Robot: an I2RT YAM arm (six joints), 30 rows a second.
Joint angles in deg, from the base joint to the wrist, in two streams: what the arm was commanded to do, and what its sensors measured. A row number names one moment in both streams.
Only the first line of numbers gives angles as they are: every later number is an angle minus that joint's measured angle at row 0.
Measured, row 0: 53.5 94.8 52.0 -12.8 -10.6 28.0
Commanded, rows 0 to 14: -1.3 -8.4 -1.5 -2.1 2.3 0.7; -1.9 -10.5 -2.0 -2.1 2.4 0.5; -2.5 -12.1 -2.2 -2.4 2.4 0.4; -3.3 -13.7 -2.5 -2.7 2.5 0.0; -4.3 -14.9 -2.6 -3.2 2.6 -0.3; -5.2 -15.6 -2.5 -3.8 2.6 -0.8; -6.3 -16.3 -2.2 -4.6 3.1 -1.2; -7.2 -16.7 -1.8 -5.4 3.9 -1.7; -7.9 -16.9 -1.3 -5.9 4.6 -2.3; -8.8 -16.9 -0.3 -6.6 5.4 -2.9; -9.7 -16.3 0.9 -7.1 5.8 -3.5; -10.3 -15.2 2.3 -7.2 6.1 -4.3; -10.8 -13.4 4.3 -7.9 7.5 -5.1; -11.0 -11.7 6.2 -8.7 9.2 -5.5; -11.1 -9.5 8.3 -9.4 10.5 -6.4
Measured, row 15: -10.8 -12.6 3.1 -6.4 6.1 -3.3
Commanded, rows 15 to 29: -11.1 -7.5 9.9 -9.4 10.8 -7.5; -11.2 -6.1 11.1 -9.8 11.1 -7.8; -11.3 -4.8 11.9 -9.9 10.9 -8.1; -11.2 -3.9 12.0 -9.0 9.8 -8.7; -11.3 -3.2 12.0 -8.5 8.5 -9.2; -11.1 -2.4 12.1 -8.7 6.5 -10.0; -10.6 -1.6 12.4 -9.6 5.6 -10.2; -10.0 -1.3 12.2 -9.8 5.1 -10.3; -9.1 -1.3 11.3 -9.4 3.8 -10.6; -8.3 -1.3 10.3 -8.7 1.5 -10.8; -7.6 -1.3 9.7 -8.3 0.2 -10.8; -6.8 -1.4 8.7 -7.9 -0.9 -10.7; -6.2 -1.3 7.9 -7.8 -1.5 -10.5; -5.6 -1.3 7.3 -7.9 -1.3 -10.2; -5.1 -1.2 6.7 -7.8 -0.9 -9.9
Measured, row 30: -6.4 -0.2 8.0 -6.9 1.6 -9.3
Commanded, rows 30 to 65: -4.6 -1.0 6.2 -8.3 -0.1 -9.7; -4.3 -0.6 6.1 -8.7 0.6 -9.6; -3.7 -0.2 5.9 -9.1 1.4 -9.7; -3.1 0.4 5.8 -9.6 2.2 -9.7; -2.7 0.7 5.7 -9.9 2.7 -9.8; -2.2 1.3 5.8 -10.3 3.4 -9.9; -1.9 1.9 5.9 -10.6 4.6 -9.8; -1.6 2.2 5.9 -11.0 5.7 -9.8; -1.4 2.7 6.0 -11.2 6.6 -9.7; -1.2 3.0 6.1 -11.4 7.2 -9.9; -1.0 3.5 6.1 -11.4 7.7 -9.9; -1.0 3.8 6.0 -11.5 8.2 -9.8; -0.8 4.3 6.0 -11.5 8.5 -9.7; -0.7 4.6 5.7 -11.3 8.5 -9.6; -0.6 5.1 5.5 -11.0 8.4 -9.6; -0.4 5.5 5.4 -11.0 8.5 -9.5; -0.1 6.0 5.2 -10.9 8.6 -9.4; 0.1 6.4 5.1 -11.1 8.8 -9.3; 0.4 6.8 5.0 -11.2 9.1 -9.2; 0.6 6.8 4.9 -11.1 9.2 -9.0; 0.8 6.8 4.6 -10.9 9.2 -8.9; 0.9 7.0 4.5 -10.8 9.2 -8.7; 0.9 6.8 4.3 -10.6 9.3 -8.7; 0.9 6.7 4.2 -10.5 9.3 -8.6; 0.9 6.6 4.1 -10.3 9.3 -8.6; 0.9 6.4 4.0 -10.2 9.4 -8.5; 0.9 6.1 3.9 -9.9 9.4 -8.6; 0.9 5.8 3.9 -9.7 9.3 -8.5; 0.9 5.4 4.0 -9.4 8.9 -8.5; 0.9 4.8 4.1 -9.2 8.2 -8.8; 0.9 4.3 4.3 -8.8 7.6 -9.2; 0.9 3.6 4.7 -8.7 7.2 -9.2; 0.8 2.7 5.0 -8.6 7.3 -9.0; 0.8 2.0 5.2 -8.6 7.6 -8.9; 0.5 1.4 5.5 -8.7 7.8 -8.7; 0.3 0.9 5.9 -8.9 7.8 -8.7
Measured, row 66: 0.4 3.9 5.7 -7.1 8.5 -8.9
